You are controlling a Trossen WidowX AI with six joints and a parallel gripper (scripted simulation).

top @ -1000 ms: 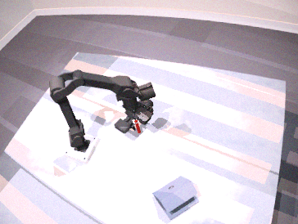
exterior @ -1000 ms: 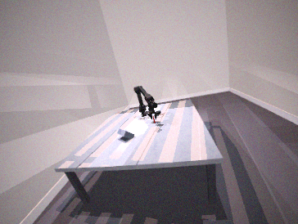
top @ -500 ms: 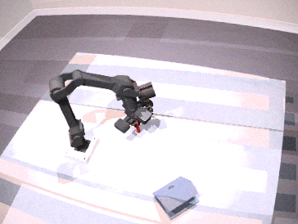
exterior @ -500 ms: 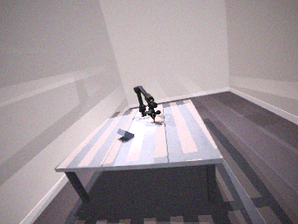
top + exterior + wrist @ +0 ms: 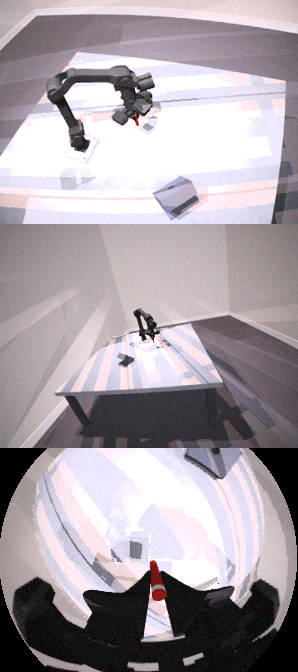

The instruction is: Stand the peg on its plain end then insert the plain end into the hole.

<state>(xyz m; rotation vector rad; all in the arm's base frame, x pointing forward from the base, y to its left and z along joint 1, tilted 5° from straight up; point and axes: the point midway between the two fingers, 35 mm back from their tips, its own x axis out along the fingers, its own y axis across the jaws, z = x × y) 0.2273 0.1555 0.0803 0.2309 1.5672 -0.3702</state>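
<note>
My gripper tip is now 270 mm to the left of the sloped grey panel, 240 mm short of it and 50 mm above it. Round my gripper tip: red peg (20 mm above).
</note>
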